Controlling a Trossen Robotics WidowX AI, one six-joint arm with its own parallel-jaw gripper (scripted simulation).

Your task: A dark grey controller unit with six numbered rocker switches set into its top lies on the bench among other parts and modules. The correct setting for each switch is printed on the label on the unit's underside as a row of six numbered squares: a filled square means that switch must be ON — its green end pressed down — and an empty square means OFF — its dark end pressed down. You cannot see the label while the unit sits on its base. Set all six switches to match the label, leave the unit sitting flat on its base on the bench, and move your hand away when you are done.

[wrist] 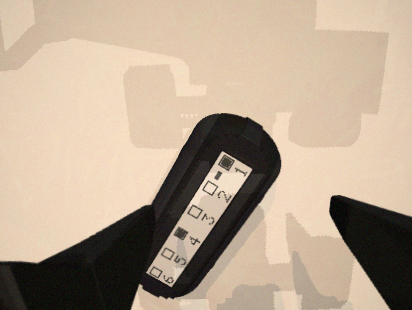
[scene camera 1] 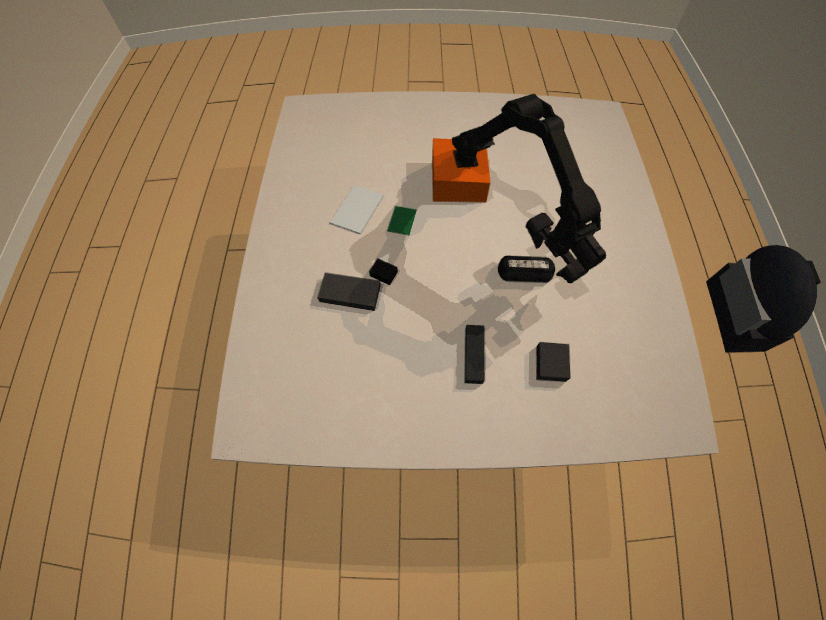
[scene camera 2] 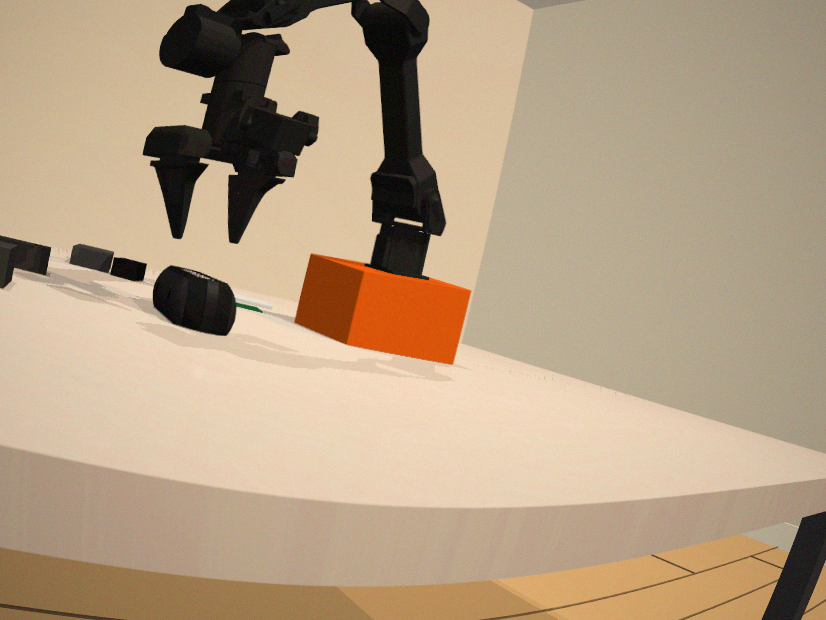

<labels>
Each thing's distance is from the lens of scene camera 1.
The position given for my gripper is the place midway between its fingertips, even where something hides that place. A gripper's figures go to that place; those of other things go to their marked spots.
my gripper [scene camera 1: 547, 261]: 1.16 m
white plate [scene camera 1: 360, 204]: 1.31 m
</labels>
